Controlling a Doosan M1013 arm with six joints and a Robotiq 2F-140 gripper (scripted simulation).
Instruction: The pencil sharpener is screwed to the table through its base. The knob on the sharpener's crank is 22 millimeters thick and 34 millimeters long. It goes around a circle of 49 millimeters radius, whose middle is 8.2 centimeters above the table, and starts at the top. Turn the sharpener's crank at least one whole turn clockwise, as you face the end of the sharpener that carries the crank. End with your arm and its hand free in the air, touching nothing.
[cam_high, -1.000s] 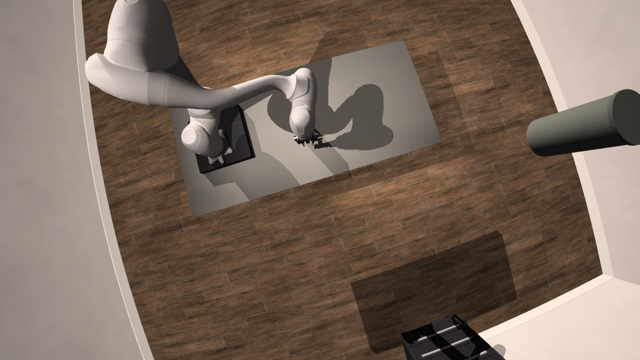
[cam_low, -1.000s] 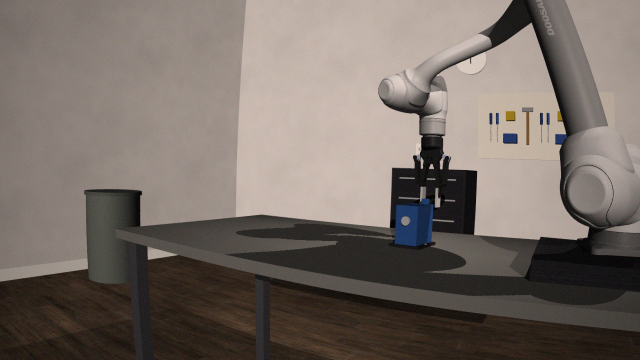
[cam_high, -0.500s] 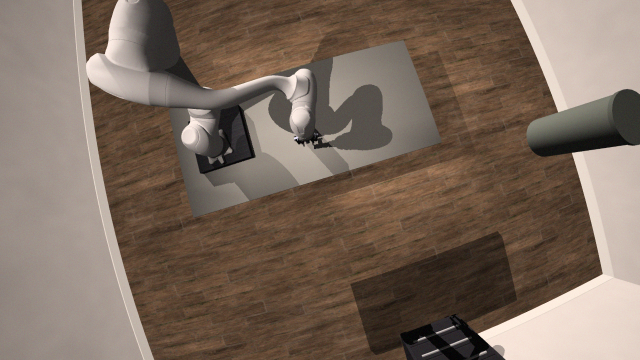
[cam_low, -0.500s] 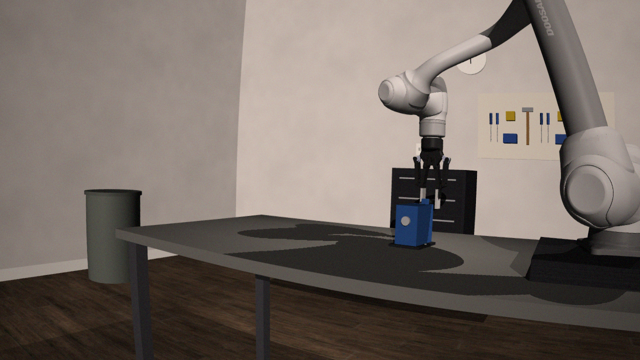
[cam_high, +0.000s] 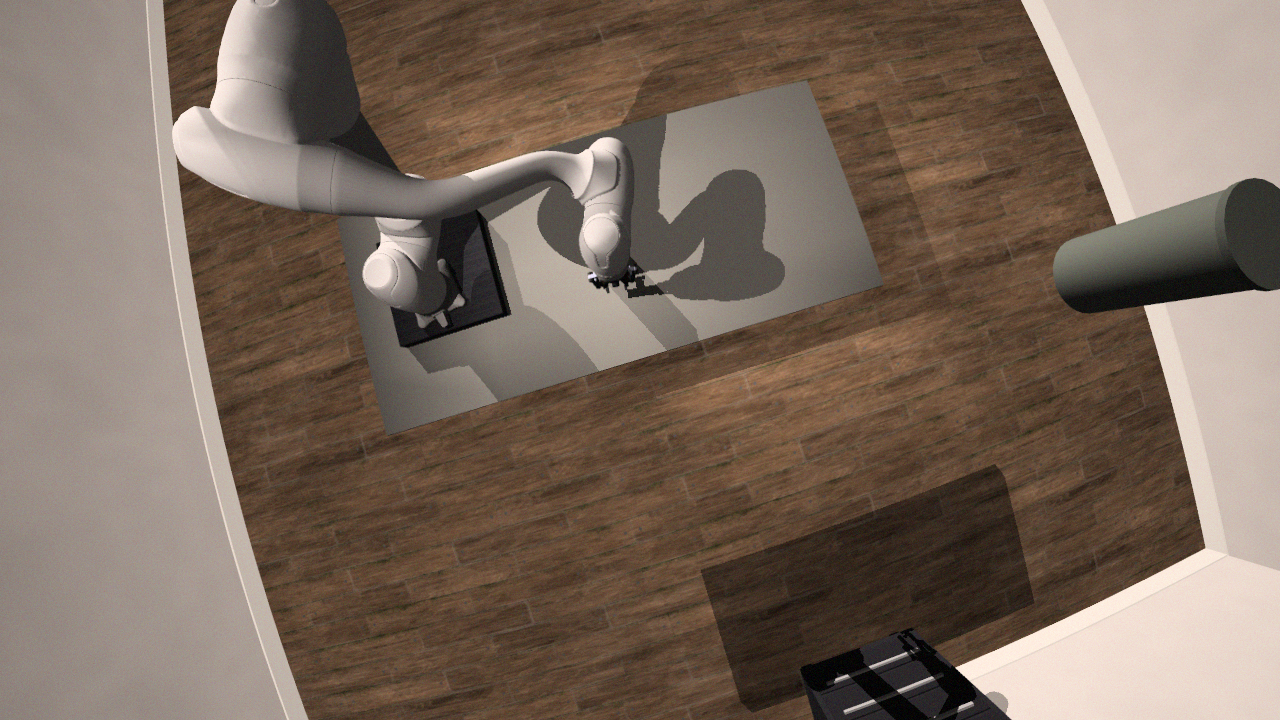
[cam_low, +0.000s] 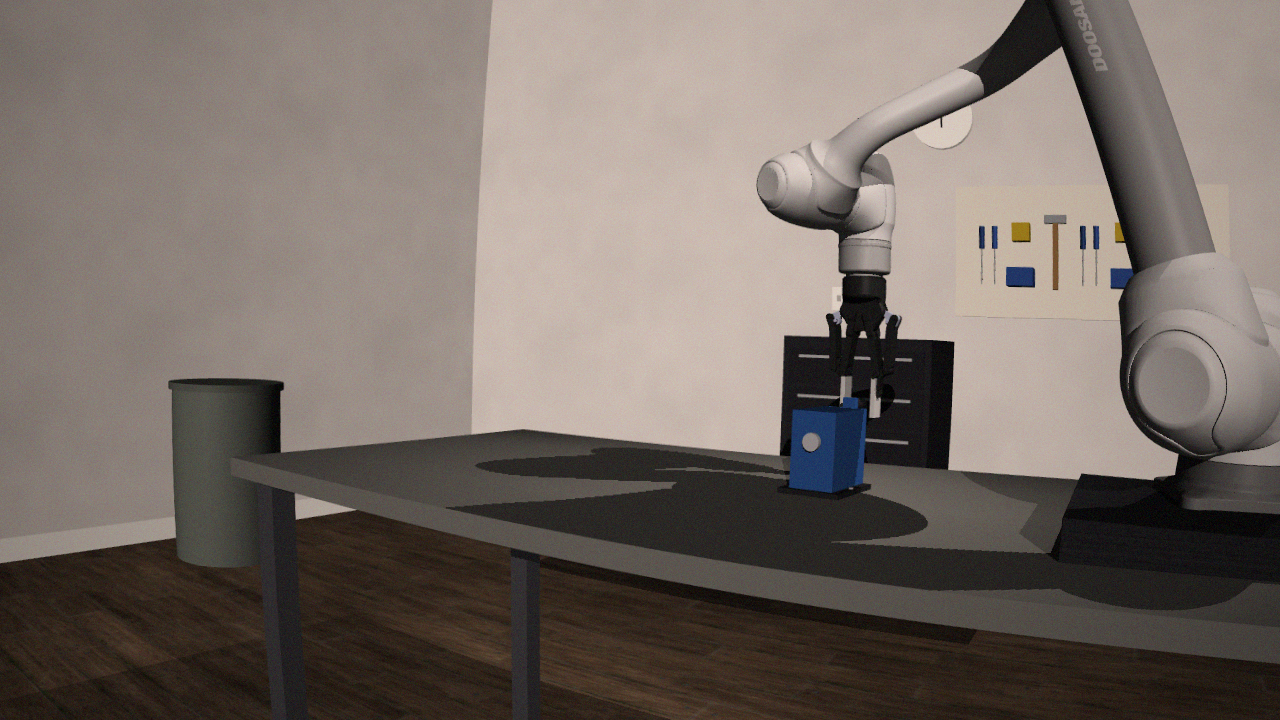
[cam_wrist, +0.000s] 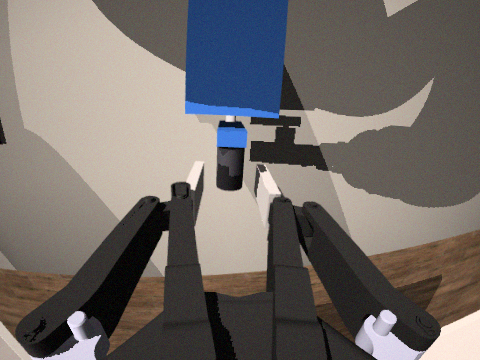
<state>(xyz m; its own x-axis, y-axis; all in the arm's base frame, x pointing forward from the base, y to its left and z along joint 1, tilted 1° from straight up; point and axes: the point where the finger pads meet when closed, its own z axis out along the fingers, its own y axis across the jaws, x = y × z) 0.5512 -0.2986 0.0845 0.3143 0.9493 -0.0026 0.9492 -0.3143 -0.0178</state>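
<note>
The crank lies 10 mm ahead of my hand, 20 mm to the left of it and 20 mm below it.
</note>
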